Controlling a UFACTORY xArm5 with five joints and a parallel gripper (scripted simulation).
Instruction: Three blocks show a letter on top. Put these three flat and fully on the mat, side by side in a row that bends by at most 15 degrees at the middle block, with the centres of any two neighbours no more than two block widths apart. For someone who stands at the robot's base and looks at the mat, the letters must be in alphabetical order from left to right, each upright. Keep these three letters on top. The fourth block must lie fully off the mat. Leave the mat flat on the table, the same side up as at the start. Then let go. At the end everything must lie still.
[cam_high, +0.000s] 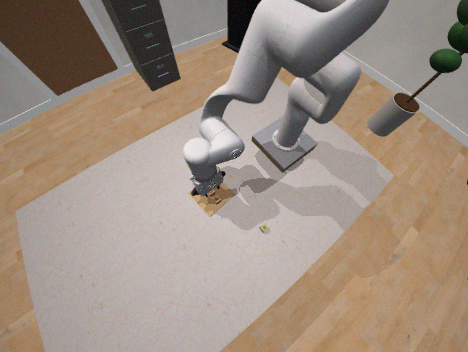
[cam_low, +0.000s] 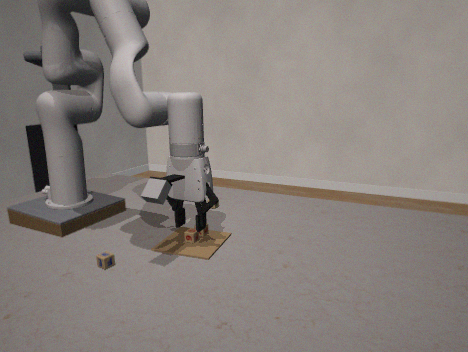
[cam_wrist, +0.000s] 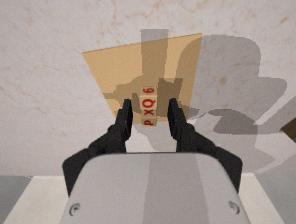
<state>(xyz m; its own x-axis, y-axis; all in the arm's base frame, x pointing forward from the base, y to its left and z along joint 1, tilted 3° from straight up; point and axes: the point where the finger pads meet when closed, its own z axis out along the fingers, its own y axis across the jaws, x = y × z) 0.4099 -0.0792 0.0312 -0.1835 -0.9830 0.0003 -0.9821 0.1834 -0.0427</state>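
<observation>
My gripper is now 50 mm above the tan mat. Round my hand: blue-lettered block 120 mm behind, 150 mm to the right, 40 mm below.
</observation>
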